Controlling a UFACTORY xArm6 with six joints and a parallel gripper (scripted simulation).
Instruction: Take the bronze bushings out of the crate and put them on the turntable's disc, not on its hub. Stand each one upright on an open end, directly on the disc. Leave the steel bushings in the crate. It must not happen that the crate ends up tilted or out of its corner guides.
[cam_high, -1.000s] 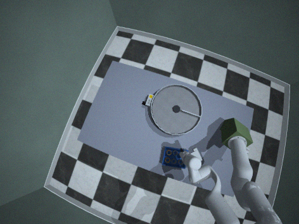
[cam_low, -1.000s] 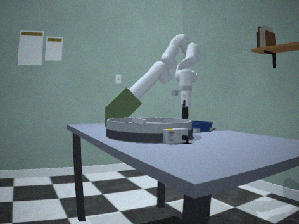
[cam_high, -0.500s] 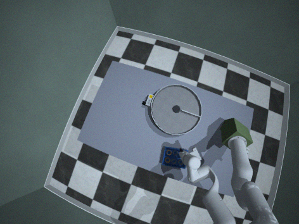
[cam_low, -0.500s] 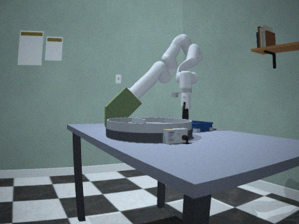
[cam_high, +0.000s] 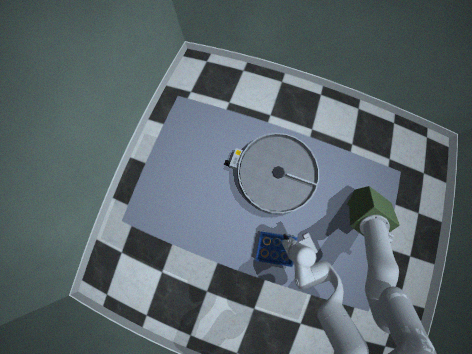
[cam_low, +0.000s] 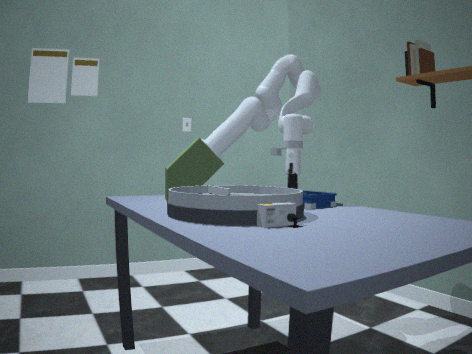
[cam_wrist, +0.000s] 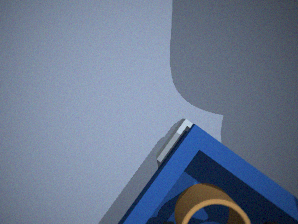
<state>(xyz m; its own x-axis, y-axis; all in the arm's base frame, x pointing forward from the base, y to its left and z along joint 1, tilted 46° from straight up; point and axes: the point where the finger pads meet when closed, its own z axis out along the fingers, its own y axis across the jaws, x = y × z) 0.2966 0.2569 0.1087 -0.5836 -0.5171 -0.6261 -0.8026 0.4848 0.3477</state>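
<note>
My hand is 4 cm to the right of the blue crate, 4 cm short of it and 4 cm above it. Also, from my hand: round turntable disc (31 cm to the right, 21 cm ahead, 1 cm below); turntable (31 cm to the right, 23 cm ahead, 2 cm below).
</note>
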